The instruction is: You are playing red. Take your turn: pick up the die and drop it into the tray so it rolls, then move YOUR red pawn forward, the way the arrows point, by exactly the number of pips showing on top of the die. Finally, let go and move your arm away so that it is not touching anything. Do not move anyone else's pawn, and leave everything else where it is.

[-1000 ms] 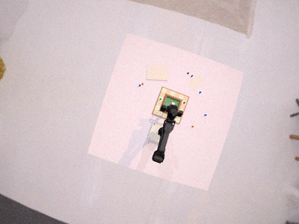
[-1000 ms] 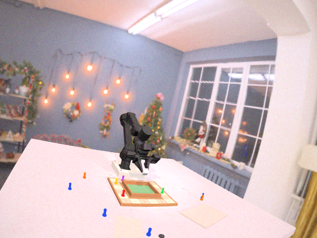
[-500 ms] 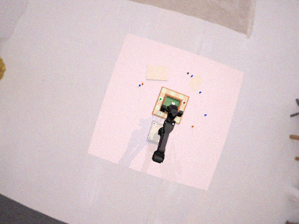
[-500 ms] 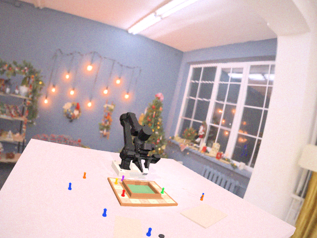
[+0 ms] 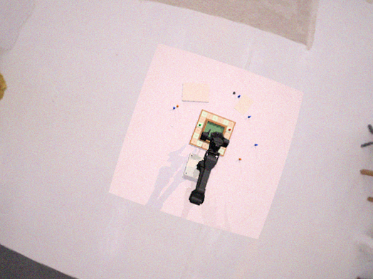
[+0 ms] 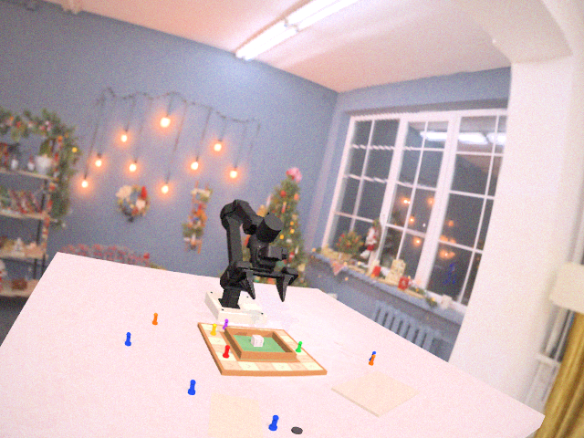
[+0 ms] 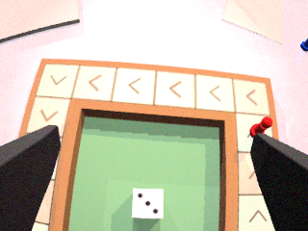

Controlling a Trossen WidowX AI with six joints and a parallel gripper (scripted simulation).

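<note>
Right now my gripper tip is 13 cm above the red pawn, 11 cm to the left of it and 7 cm short of it. From my gripper tip the other things lie so: white die (13 cm below, 2 cm behind); green tray (15 cm below); green pawn (13 cm below, 12 cm to the left, 2 cm ahead).
</note>
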